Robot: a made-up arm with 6 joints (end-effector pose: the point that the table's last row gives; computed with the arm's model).
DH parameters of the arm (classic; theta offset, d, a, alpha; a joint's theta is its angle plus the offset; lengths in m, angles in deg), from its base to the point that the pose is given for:
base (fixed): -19.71 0 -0.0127 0
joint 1: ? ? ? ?
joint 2: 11.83 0 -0.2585 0
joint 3: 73.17 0.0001 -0.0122 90
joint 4: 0 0.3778 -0.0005 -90
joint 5: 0 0.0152 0.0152 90
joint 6: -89.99 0.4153 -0.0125 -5
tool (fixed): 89.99 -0.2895 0 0
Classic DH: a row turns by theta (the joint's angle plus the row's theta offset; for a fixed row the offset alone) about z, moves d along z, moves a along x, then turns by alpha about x.
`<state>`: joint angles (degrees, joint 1 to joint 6).
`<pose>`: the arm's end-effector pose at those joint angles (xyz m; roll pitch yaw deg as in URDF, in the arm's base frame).
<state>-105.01 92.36 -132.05 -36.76 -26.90 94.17</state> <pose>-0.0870 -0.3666 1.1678 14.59 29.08 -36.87</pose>
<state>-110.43 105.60 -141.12 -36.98 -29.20 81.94</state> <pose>-0.1407 -0.4319 1.1244 10.18 33.78 -54.43</pose>
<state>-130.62 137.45 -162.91 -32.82 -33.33 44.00</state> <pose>-0.3671 -0.4851 0.9659 -8.07 38.98 -113.33</pose>
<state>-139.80 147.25 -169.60 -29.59 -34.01 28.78</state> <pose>-0.4637 -0.4467 0.9056 -14.70 38.01 -137.21</pose>
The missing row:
joint 1: 19.71 0.5265 0.0073 -90
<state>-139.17 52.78 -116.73 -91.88 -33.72 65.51</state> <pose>-0.0052 -0.0911 1.2121 -39.72 10.05 -164.51</pose>
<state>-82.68 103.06 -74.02 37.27 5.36 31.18</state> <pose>0.0721 -0.5760 0.5744 121.01 14.94 25.23</pose>
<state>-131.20 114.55 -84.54 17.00 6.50 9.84</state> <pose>-0.4068 -0.4815 0.5364 145.50 45.07 9.74</pose>
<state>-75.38 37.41 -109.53 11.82 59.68 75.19</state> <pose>0.0112 -0.0201 1.1349 72.98 12.99 26.48</pose>
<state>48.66 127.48 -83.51 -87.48 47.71 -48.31</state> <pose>0.4154 0.3439 0.3805 -153.30 -65.49 -37.17</pose>
